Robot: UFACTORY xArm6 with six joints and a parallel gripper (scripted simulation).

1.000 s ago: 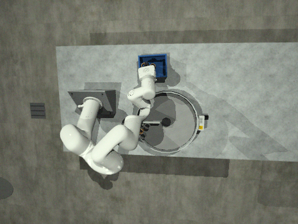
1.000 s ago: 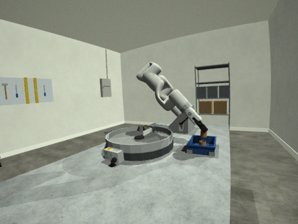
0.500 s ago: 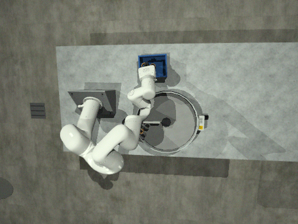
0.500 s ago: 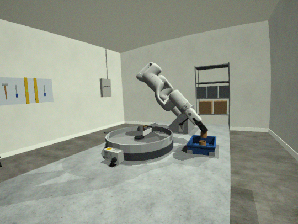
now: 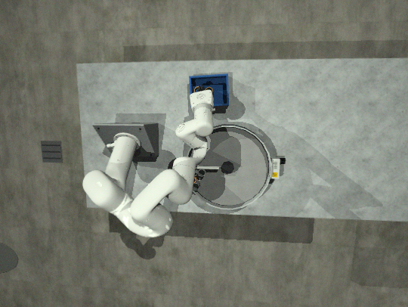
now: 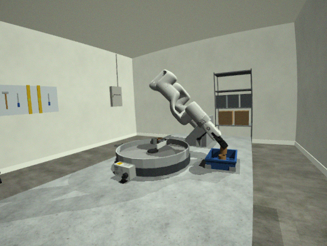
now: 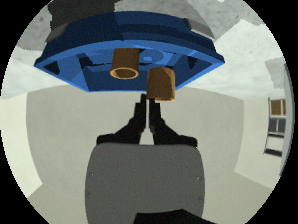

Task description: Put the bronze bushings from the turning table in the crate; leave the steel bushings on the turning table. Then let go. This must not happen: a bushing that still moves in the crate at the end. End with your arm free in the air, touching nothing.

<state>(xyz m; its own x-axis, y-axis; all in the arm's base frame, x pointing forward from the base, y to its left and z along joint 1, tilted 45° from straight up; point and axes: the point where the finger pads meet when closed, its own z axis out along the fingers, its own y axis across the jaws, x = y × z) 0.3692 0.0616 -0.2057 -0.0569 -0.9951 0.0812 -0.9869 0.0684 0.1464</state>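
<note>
The blue crate is 30 mm ahead of my hand and 70 mm below it. Also, from my hand: round turning table 70 mm ahead, 390 mm to the right, 40 mm below.
</note>
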